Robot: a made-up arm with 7 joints.
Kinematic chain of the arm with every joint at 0, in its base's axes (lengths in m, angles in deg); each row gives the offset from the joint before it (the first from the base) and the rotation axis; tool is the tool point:
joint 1: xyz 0 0 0.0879 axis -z
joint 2: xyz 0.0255 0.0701 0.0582 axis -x
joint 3: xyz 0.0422 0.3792 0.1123 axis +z
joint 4: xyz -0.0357 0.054 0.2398 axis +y
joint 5: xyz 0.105 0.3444 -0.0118 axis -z
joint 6: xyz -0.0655 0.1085 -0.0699 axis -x
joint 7: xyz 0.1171 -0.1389 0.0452 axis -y
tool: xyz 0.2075 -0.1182 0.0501
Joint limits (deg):
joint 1: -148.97..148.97
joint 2: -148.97..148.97
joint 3: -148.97..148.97
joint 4: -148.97..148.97
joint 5: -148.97..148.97
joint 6: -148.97..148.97
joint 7: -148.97..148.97
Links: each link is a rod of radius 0.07 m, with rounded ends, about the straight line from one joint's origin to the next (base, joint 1, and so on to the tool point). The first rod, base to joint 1, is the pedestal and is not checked.
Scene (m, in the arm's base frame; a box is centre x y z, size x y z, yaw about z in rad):
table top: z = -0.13
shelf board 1: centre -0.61 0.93 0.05 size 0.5 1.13 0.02 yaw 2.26
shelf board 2: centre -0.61 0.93 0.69 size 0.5 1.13 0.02 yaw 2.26
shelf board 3: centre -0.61 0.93 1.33 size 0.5 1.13 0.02 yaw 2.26
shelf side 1: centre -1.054 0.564 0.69 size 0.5 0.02 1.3 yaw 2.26
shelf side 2: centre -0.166 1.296 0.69 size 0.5 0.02 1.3 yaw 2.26
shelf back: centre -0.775 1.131 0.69 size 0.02 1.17 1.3 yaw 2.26
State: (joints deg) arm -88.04 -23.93 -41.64 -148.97 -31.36 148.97 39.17
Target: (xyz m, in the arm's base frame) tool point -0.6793 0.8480 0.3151
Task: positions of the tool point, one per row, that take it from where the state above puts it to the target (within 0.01 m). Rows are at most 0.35 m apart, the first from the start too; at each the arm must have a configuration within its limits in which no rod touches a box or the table.
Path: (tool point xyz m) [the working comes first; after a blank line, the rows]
Joints at the target: -84.39 6.66 -54.46 -137.05 -62.11 135.76 49.39
Straight joint move there: touches shelf board 2.

1: -0.5053 0.8380 0.9899
2: -0.2117 0.8910 0.9639
3: 0.0560 0.8460 0.9283
4: 0.2691 0.7246 0.8872
5: 0.1063 0.8201 0.7198
6: -0.0640 0.8257 0.5690
7: -0.2111 0.7583 0.4484
8: -0.3202 0.6412 0.3643
9: -0.3887 0.4953 0.3151
10: -0.4733 0.6345 0.3065
11: -0.5724 0.7538 0.3074
12: -0.6792 0.8480 0.3151

